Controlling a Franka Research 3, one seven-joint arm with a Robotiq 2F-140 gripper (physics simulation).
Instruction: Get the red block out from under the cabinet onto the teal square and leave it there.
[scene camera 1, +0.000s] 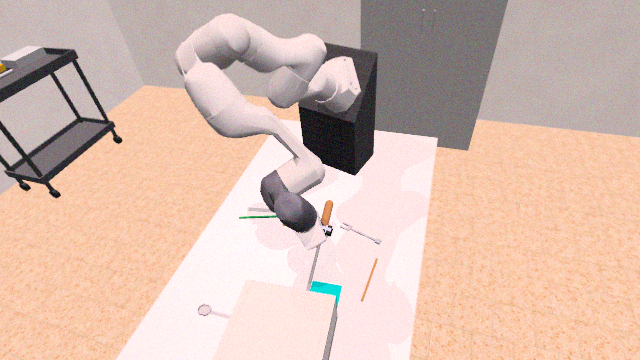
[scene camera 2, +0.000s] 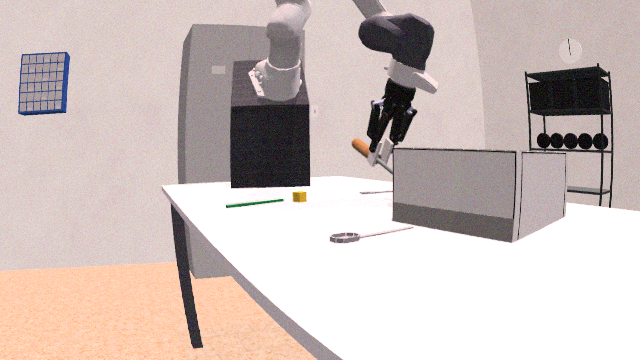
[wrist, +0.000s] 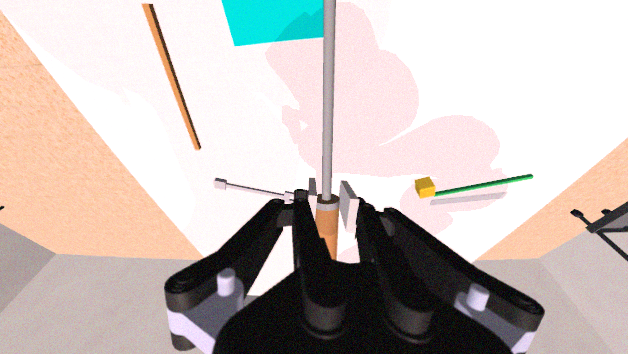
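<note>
My gripper (scene camera 2: 381, 154) (wrist: 326, 191) is shut on the orange handle (scene camera 1: 327, 212) (scene camera 2: 360, 147) (wrist: 327, 225) of a hook tool and holds it above the table, handle end higher. Its thin grey shaft (scene camera 1: 314, 268) (scene camera 2: 385, 165) (wrist: 328, 100) slants down toward the cabinet (scene camera 1: 280, 320) (scene camera 2: 455, 185). The hook end is hidden behind the cabinet in both scene views and lies beyond the top edge in the wrist view. The teal square (scene camera 1: 326, 287) (wrist: 280, 22) lies on the table by the cabinet, partly hidden by it in scene camera 1. The red block does not show in any view.
A yellow cube (scene camera 2: 299, 196) (wrist: 424, 187) and green stick (scene camera 1: 257, 217) (scene camera 2: 255, 203) (wrist: 485, 185) lie on one side; a grey forked tool (scene camera 1: 362, 234) (wrist: 252, 189) and orange stick (scene camera 1: 369, 280) (wrist: 172, 75) on the other. A ring-ended tool (scene camera 1: 220, 314) (scene camera 2: 385, 232) lies beside the cabinet.
</note>
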